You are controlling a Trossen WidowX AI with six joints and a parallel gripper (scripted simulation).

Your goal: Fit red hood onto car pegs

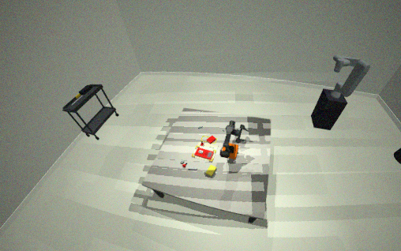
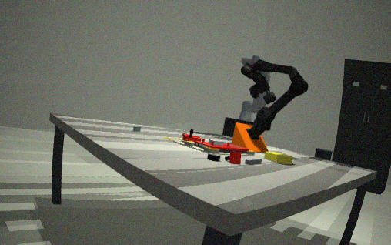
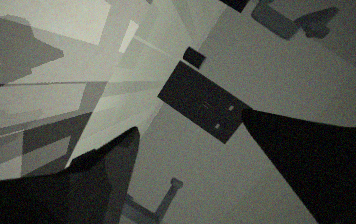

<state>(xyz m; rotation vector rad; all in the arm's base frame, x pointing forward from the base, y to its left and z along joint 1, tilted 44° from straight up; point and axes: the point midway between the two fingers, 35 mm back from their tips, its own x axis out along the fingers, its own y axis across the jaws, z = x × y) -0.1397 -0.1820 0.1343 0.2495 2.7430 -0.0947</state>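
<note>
Right now the red hood is 430 mm ahead of my gripper tip, 90 mm to the right of it and 280 mm below it. Also, from my gripper tip: black wheel 660 mm ahead, 290 mm to the left, 290 mm below; yellow block 310 mm ahead, 320 mm to the left, 280 mm below.
</note>
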